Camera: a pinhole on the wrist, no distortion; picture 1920 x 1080 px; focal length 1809.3 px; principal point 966.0 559.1 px. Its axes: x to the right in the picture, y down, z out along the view. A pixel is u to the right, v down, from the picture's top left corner.
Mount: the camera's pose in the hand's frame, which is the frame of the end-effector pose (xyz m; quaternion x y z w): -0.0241 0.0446 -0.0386 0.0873 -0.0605 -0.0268 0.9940
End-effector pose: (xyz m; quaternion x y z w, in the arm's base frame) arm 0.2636 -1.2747 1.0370 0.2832 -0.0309 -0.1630 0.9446
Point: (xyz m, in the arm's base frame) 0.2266 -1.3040 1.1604
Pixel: 1123.4 756.2
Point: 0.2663 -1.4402 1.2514
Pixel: 1641.9 564.2
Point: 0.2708 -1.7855 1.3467
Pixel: 1807.6 47.2
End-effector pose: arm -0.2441 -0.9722 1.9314 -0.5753 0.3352 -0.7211 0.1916
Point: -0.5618 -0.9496 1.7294
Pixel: behind the camera
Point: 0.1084 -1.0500 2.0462
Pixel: 1478.9 416.6
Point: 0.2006 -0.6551 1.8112
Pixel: outside the picture
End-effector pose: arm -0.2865 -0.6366 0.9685 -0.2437 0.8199 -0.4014 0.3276
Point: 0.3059 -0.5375 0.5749
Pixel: outside the picture
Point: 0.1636 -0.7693 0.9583
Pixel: 510.9 186.2
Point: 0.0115 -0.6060 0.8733
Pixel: 186.0 881.4
